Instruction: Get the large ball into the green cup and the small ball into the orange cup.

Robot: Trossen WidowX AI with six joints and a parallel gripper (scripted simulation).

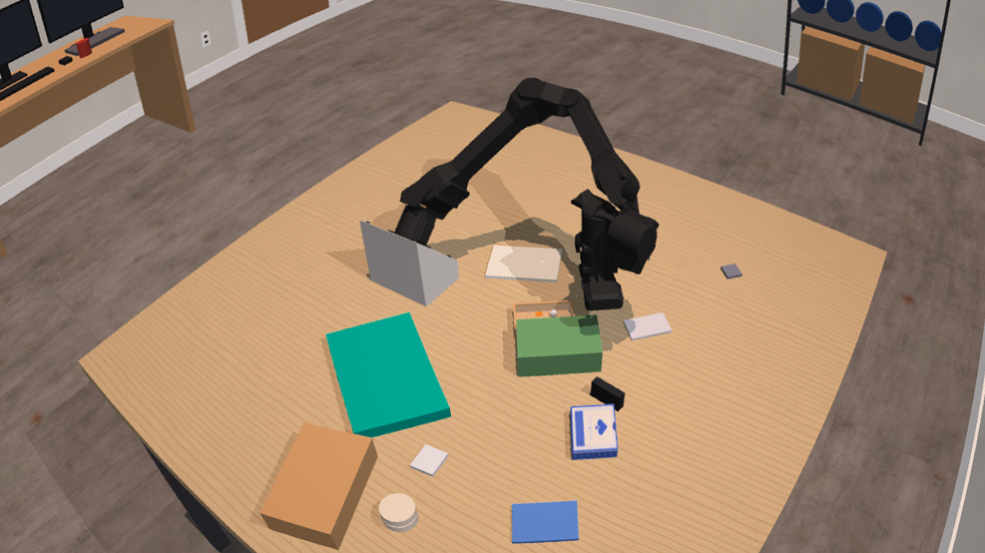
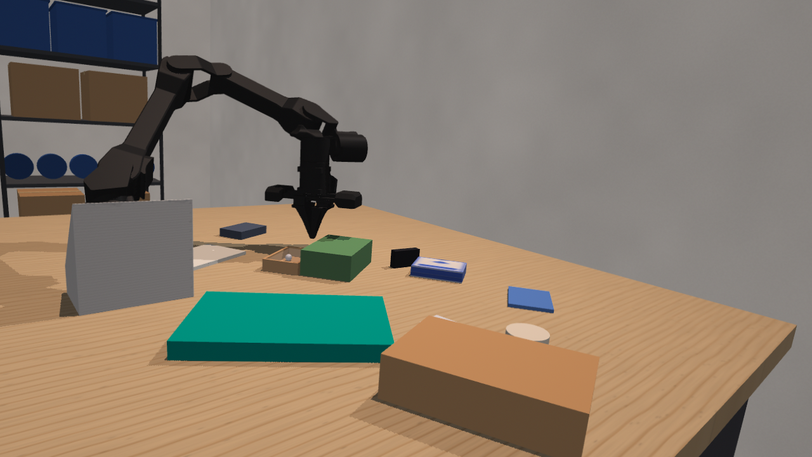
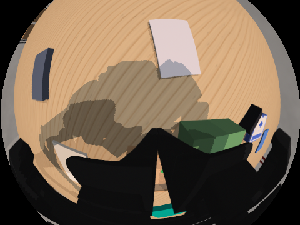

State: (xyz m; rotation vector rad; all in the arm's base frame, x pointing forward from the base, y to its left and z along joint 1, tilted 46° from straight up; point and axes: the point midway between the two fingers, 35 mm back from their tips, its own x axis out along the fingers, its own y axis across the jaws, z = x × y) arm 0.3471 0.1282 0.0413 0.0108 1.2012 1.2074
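The wooden puzzle is 7 cm behind my hand, 6 cm to the right of it and 6 cm below it. The rest, counted from my hand: green box (11 cm to the right, 4 cm below); then cream slab (21 cm behind, 4 cm to the left, 6 cm below); then black block (14 cm ahead, 14 cm to the right, 5 cm below).
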